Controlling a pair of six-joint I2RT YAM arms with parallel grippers.
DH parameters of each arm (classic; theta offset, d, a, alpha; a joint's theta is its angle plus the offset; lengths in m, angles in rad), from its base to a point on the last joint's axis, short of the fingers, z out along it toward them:
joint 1: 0 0.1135 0.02 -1.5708
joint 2: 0 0 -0.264 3.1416
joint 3: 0.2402 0 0.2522 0
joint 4: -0.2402 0 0.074 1.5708
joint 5: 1.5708 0 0 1.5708
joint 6: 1.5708 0.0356 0 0
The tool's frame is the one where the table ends.
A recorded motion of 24 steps. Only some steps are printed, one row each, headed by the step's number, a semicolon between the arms.
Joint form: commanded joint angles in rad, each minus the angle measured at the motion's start. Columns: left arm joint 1, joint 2, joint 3, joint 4, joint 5, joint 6; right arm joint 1, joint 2, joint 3, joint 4, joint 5, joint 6.
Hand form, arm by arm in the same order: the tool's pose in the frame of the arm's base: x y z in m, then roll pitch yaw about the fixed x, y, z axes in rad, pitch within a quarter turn. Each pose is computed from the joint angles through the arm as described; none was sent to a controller.
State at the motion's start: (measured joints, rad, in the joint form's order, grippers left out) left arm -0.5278 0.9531 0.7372 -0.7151 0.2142 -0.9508; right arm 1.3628 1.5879 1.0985 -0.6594 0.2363 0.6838
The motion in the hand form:
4: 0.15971 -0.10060 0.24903 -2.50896 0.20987 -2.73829; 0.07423 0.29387 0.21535 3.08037 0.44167 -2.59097
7: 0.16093 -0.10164 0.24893 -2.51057 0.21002 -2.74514; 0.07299 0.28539 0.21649 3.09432 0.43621 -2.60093
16: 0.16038 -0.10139 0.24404 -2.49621 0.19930 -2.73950; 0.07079 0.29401 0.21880 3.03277 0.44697 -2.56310
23: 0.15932 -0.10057 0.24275 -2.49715 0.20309 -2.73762; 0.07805 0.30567 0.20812 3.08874 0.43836 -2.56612
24: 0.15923 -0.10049 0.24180 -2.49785 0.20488 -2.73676; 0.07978 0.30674 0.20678 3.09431 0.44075 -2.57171
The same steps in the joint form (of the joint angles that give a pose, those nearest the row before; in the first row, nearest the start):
4: 0.0077 0.0250 0.0186 -0.0051 0.0102 0.0231; -0.0083 -0.0172 -0.0114 -0.0673 0.0316 0.0572
7: 0.0065 0.0331 0.0221 -0.0029 0.0125 0.0282; -0.0093 -0.0447 -0.0317 -0.0909 0.0413 0.0700
16: 0.0087 0.0277 -0.0017 0.0227 0.0260 0.0174; -0.0017 -0.0380 -0.0234 -0.0344 -0.0084 0.0274
23: 0.0090 0.0210 -0.0099 0.0255 0.0220 0.0181; -0.0128 0.0368 0.0149 -0.0405 0.0253 0.0311
24: 0.0087 0.0202 -0.0140 0.0295 0.0198 0.0182; -0.0167 0.0446 0.0178 -0.0380 0.0317 0.0331

